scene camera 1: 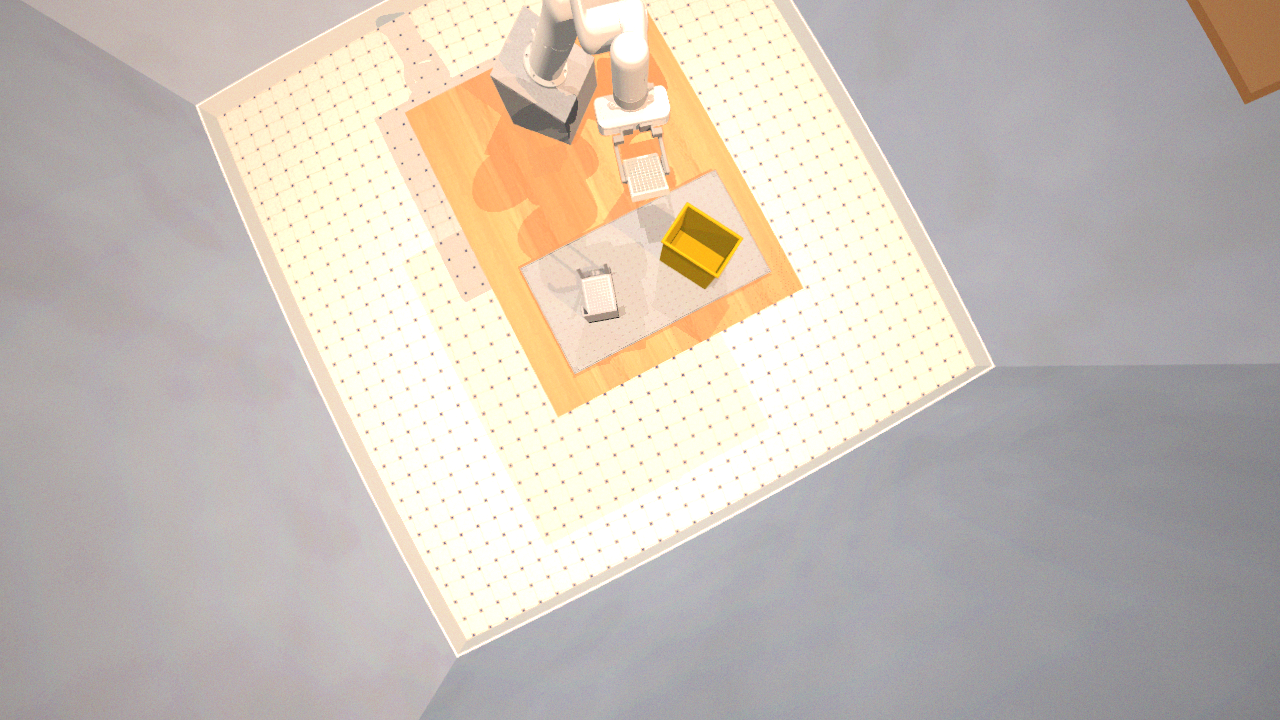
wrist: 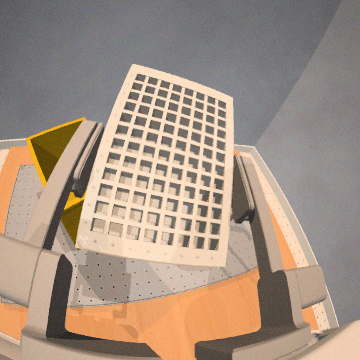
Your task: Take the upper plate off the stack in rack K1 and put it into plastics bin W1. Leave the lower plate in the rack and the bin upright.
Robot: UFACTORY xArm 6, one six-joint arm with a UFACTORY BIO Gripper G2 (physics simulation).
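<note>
The upper plate [scene camera 1: 646, 176] [wrist: 160, 165], cream with a grid of square wells, is held up off the rack, between the two fingers. My gripper [scene camera 1: 645, 174] [wrist: 162, 180] is shut on it by its long sides. The plate looks a little askew in the wrist view. In the scene view it appears beside the bin, towards the robot. Plastics bin W1 [scene camera 1: 686, 265] [wrist: 65, 137] is yellow, upright and open at the top; the plate and a finger partly hide it in the wrist view. Rack K1 [scene camera 1: 603, 317] stands at the mat's left, with the white lower plate [scene camera 1: 598, 294] in it.
The rack and the bin stand on a grey perforated mat [scene camera 1: 644, 304] [wrist: 100, 280] on the wooden table top [scene camera 1: 447, 134] [wrist: 215, 305]. The grey robot pedestal [scene camera 1: 537, 98] is at the table's back. The rack's low walls surround the lower plate.
</note>
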